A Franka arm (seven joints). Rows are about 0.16 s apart.
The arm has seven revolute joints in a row. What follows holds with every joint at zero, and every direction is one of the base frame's. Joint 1 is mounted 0.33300 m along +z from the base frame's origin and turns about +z. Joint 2 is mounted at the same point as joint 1 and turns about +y. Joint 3 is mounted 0.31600 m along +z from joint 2 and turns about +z. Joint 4 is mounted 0.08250 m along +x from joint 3 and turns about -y. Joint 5 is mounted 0.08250 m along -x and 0.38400 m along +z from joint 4 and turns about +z. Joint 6 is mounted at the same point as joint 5 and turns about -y. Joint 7 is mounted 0.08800 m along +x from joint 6 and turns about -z. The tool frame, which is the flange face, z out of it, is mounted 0.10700 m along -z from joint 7; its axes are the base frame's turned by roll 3.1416, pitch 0.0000 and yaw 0.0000 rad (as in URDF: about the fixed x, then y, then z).
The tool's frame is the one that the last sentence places.
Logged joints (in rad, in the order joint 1, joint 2, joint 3, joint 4, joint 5, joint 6, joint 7), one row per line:
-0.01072 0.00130 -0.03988 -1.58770 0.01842 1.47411 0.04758
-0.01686 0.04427 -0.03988 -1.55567 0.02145 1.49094 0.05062
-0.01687 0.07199 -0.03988 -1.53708 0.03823 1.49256 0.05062
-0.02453 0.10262 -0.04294 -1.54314 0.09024 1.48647 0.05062
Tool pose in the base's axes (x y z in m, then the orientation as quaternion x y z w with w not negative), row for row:
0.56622 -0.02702 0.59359 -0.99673 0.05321 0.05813 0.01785
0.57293 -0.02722 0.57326 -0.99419 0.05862 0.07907 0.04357
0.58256 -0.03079 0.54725 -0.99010 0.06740 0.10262 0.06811
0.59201 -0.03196 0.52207 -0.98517 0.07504 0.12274 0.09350
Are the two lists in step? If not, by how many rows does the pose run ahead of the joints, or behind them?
The pose runs 2 rows ahead of the joints: the pose in row i belongs to the joints in row i + 2.
